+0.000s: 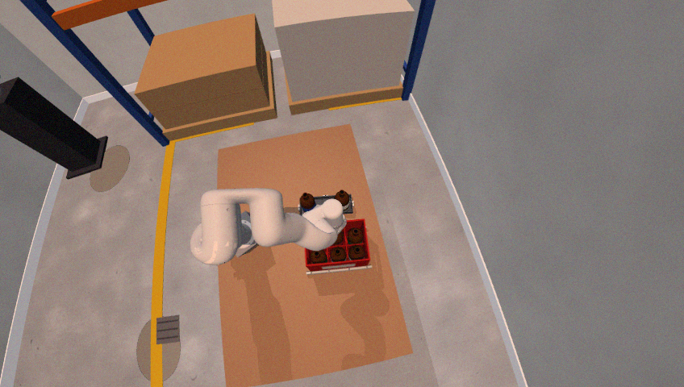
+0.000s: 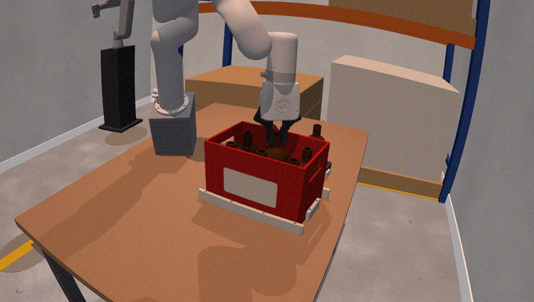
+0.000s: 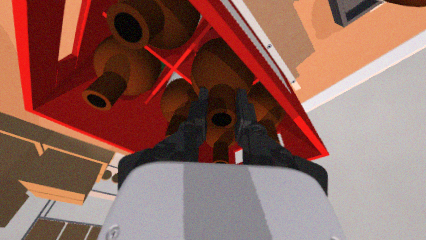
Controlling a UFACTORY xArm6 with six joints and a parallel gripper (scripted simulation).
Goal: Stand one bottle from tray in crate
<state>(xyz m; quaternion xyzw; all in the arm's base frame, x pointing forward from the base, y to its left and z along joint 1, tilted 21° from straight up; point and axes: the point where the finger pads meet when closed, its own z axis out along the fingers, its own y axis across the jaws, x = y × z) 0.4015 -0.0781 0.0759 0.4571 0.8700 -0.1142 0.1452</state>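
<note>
Now: the red crate 10 mm behind my hand, 40 mm to the right of it and 90 mm below it. The rest, counted from my hand: grey tray: 200 mm to the left, 160 mm below.
</note>
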